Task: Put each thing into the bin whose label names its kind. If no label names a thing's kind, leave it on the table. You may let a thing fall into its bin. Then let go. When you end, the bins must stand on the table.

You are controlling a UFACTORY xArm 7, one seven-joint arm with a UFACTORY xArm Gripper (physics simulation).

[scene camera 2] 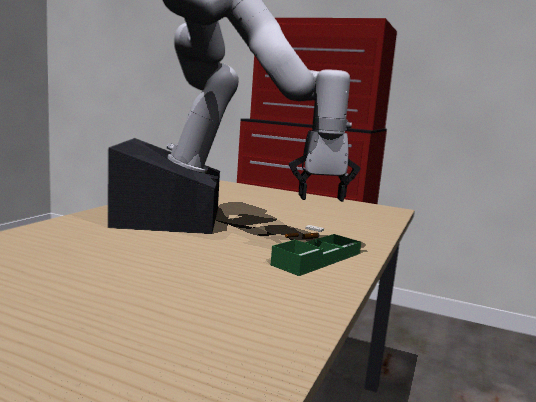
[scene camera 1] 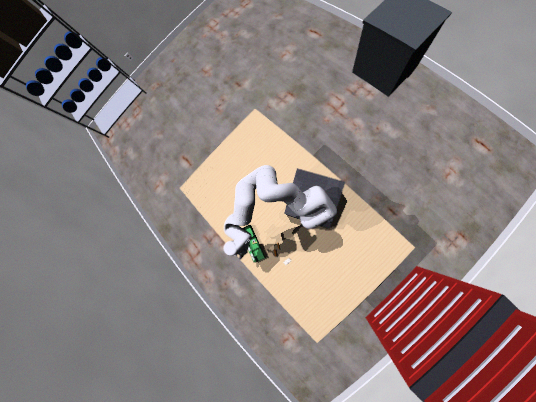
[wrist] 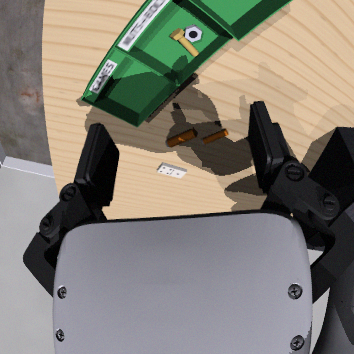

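Observation:
Joined green bins (scene camera 2: 296, 257), (wrist: 143, 65). Gripper (scene camera 2: 321, 199), (wrist: 177, 126).

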